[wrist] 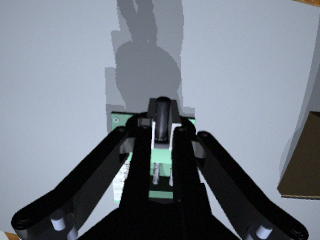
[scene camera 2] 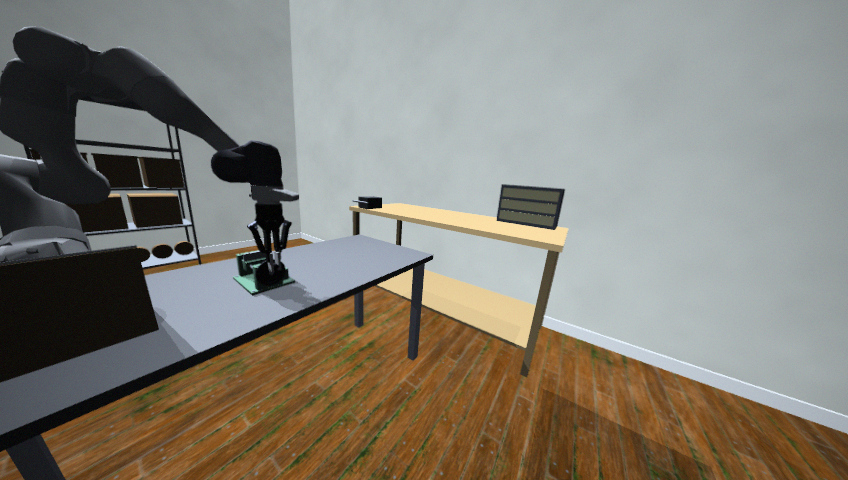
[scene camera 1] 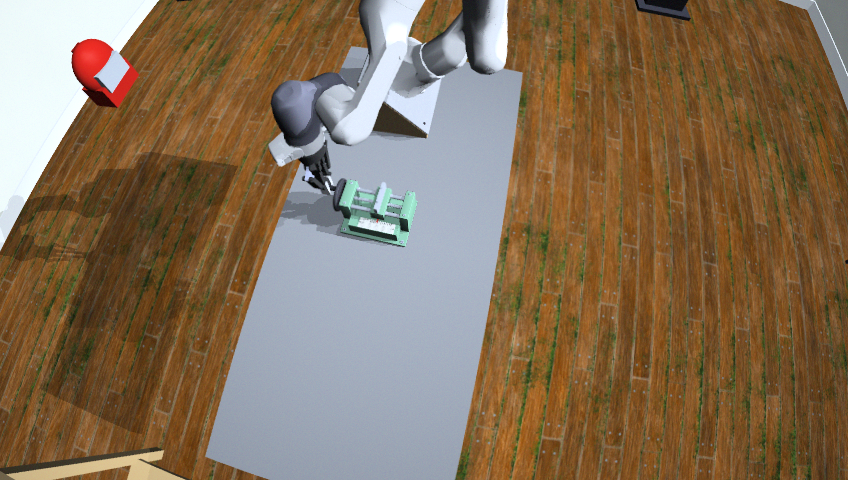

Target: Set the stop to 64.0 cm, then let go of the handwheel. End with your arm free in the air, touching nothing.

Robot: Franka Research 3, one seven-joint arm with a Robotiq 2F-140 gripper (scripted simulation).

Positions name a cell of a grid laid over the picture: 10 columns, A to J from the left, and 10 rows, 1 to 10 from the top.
Note:
I see my gripper (scene camera 2: D6) and a handwheel (wrist: E6).
My gripper is seen too in the wrist view (wrist: F5) and in scene camera 1 (scene camera 1: D4).

